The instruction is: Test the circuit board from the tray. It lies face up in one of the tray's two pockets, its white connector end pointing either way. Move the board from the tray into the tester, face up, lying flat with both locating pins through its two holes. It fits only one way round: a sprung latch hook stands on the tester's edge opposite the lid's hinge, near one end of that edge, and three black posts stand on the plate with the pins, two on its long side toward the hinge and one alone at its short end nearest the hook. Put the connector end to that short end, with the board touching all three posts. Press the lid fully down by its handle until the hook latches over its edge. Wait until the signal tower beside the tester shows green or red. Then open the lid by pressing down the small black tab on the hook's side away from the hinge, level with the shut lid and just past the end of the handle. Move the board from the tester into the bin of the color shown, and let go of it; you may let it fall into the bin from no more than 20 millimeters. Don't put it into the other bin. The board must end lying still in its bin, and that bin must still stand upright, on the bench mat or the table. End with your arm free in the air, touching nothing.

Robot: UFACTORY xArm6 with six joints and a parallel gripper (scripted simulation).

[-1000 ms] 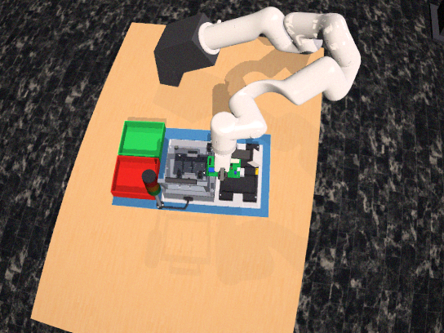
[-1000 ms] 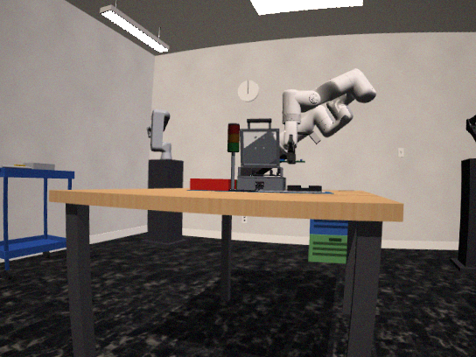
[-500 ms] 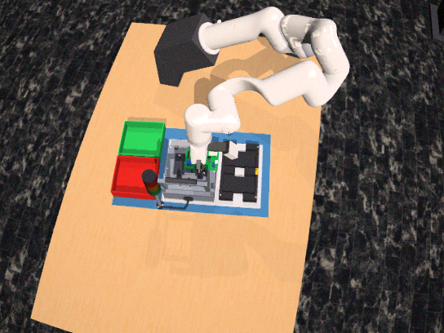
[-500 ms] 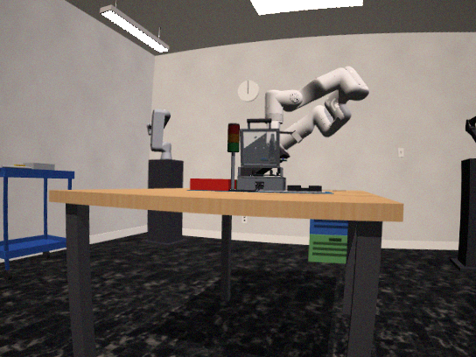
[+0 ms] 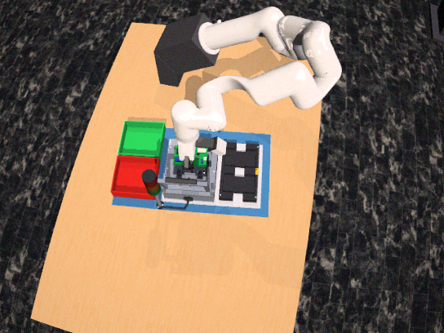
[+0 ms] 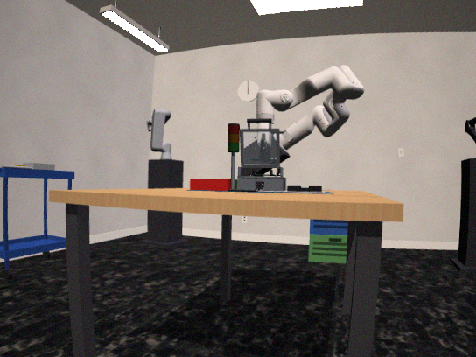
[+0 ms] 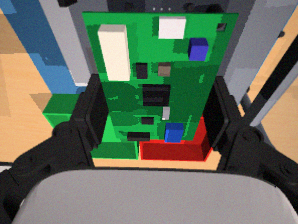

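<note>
Now: the tester plate 10 mm ahead of my hand and 70 mm below it. Also, from my hand: tester lid: 120 mm ahead, 20 mm to the left, 50 mm above; black tab: 70 mm behind, 40 mm to the left, 50 mm below; red bin: 90 mm ahead, 190 mm to the right, 120 mm below.
</note>
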